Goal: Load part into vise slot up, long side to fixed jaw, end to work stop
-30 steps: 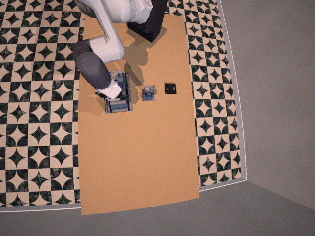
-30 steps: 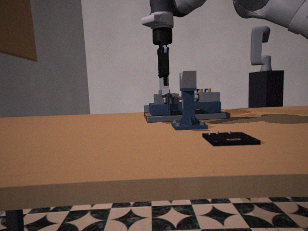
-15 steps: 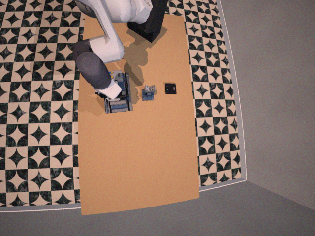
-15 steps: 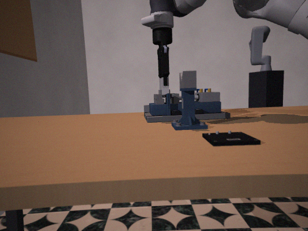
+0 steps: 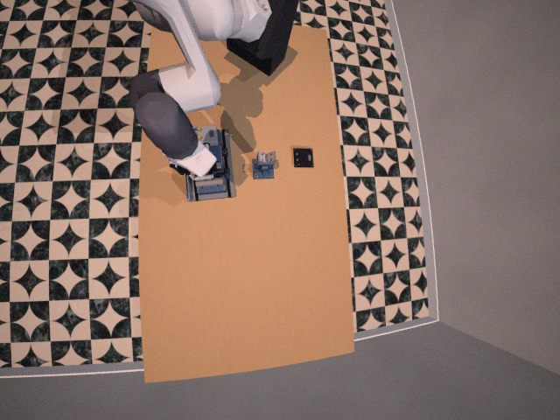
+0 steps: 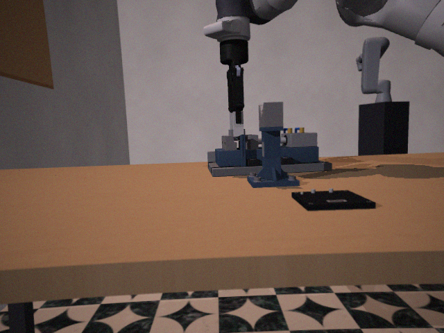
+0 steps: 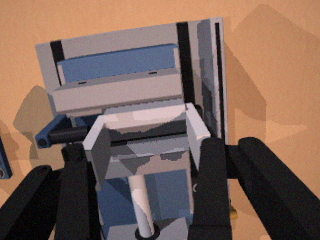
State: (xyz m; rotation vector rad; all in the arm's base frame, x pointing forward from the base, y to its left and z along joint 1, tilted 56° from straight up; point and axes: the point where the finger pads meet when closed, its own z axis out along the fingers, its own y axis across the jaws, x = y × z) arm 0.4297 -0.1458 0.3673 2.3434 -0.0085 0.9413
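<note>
Right now the part is 2 cm below my hand. Round my hand: fixed jaw 5 cm below, 3 cm ahead, 1 cm to the left; then work stop 6 cm to the left, 3 cm below, 2 cm ahead; then air cylinder rod 8 cm behind, 5 cm below, 4 cm to the left.
</note>
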